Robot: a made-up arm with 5 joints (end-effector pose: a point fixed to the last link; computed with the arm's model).
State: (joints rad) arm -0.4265 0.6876 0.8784 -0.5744 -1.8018
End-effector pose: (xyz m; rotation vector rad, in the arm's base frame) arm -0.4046 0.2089 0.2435 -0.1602 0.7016 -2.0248
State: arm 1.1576 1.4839 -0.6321 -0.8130 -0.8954
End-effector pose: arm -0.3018 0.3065 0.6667 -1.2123 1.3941 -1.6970
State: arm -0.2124 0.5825 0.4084 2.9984 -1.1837
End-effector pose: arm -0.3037 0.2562 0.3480 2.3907 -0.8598 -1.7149
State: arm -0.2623 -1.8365 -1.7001 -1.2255 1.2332
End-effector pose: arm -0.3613 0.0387 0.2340 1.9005 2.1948 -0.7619
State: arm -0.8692 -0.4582 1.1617 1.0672 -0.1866
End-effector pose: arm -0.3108 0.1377 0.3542 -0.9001 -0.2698 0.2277
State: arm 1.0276 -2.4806 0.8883 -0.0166 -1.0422
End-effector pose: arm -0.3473 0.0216 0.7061 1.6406 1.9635 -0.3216
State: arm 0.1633 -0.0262 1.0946 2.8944 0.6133
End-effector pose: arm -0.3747 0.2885 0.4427 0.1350 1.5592 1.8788
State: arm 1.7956 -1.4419 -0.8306 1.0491 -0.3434
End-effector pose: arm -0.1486 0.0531 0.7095 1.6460 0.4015 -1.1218
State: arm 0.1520 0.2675 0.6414 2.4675 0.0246
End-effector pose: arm -0.3406 0.2760 0.4429 -0.6656 1.2483 1.7664
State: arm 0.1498 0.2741 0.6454 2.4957 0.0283
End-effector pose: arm -0.3424 0.2764 0.4403 -0.6620 1.2661 1.7890
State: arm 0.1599 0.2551 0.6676 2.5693 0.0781
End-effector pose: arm -0.3469 0.2797 0.4421 -0.5719 1.2976 1.8561
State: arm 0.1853 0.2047 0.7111 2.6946 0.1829
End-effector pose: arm -0.3545 0.2858 0.4509 -0.3701 1.3476 1.9618
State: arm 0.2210 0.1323 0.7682 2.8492 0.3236
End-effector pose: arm -0.3628 0.2930 0.4671 -0.0851 1.4123 2.0654
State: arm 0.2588 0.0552 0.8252 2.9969 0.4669
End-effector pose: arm -0.3685 0.2991 0.4874 0.2158 1.4780 2.1309
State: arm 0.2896 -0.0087 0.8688 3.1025 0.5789
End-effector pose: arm -0.3704 0.3030 0.5054 0.4537 1.5251 2.1532
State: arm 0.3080 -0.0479 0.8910 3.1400 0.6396
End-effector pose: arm -0.3692 0.3049 0.5164 0.5768 1.5359 2.1464
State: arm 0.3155 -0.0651 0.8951 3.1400 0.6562
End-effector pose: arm -0.3676 0.3055 0.5213 0.6111 1.5248 2.1413
